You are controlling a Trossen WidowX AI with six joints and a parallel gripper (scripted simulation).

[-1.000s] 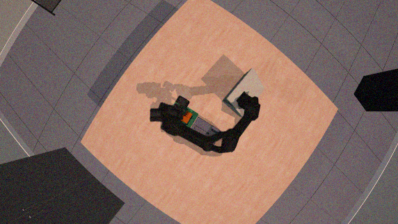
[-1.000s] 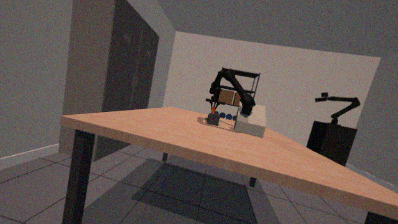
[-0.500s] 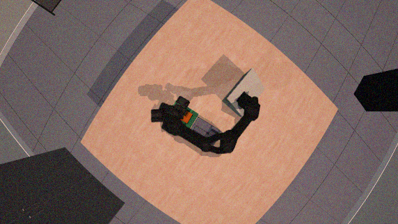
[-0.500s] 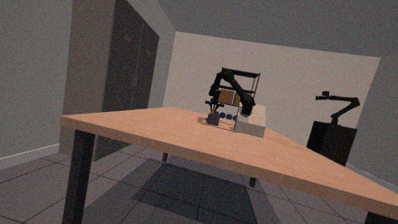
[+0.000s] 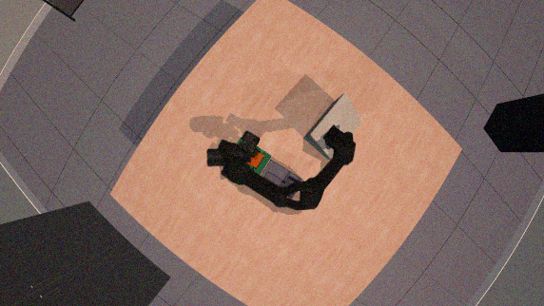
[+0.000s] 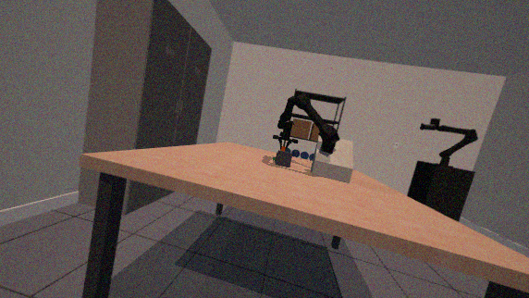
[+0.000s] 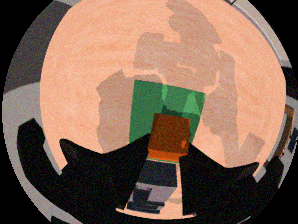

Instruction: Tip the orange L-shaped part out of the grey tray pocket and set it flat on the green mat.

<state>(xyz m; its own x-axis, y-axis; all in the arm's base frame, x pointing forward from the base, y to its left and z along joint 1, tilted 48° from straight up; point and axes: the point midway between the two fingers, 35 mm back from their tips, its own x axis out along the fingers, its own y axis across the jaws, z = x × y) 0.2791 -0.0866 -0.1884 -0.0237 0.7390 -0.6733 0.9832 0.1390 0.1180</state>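
Now: the orange L-shaped part 30 mm to the left of my gripper tip, 30 mm below it and 20 mm behind it. Also, from my gripper tip: green mat: 90 mm below, 20 mm to the left.
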